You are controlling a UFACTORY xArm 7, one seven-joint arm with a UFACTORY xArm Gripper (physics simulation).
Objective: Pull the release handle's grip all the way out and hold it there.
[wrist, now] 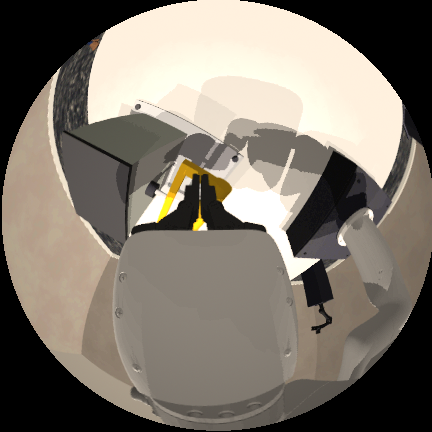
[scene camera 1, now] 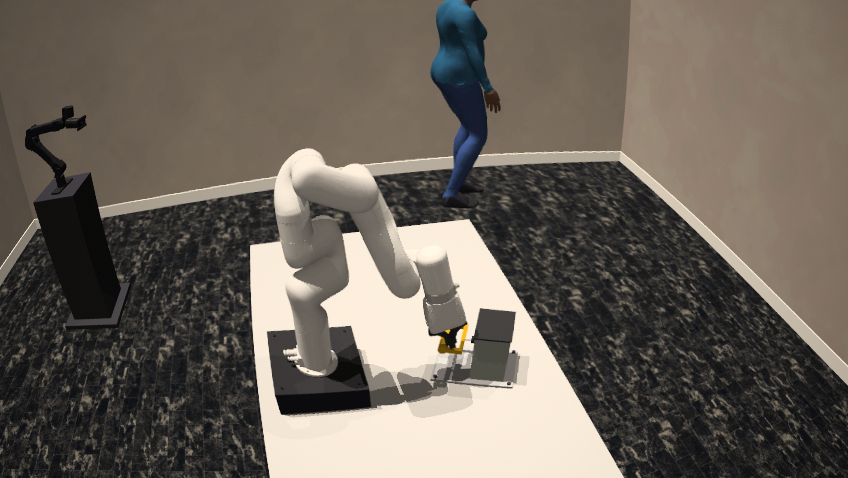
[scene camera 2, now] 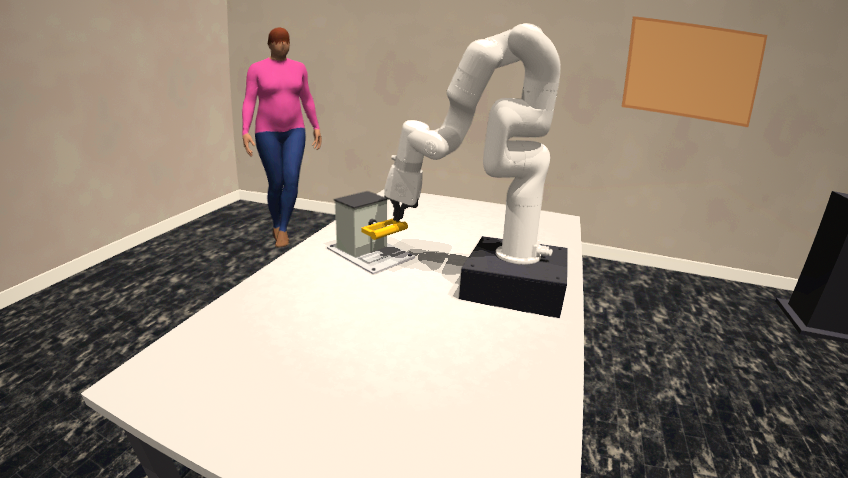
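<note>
The yellow release handle (scene camera 1: 464, 334) (scene camera 2: 383, 232) (wrist: 223, 188) is an open loop with a thicker grip bar on the side facing the robot base. It stands out from a grey-green box (scene camera 1: 490, 359) (scene camera 2: 354, 228) (wrist: 145, 132) with a dark lid, apart from its wall; a black collar (scene camera 2: 372, 222) (wrist: 152, 189) sits on the wall behind it. My gripper (scene camera 1: 452, 346) (scene camera 2: 398, 219) (wrist: 199, 184) is shut and empty. Its fingertips are at the loop's opening, close beside the grip bar. The fingers hide part of the loop in the wrist view, and contact with the bar cannot be made out.
The box stands on a bolted pale plate (scene camera 1: 513, 380) (scene camera 2: 355, 260) on the white table (scene camera 1: 415, 445) (scene camera 2: 332, 356). The black robot base (scene camera 1: 320, 380) (scene camera 2: 513, 287) is nearby. A person in teal (scene camera 1: 460, 47) and a person in pink (scene camera 2: 279, 95) stand beyond the table. A black pedestal (scene camera 1: 80, 255) carries another arm.
</note>
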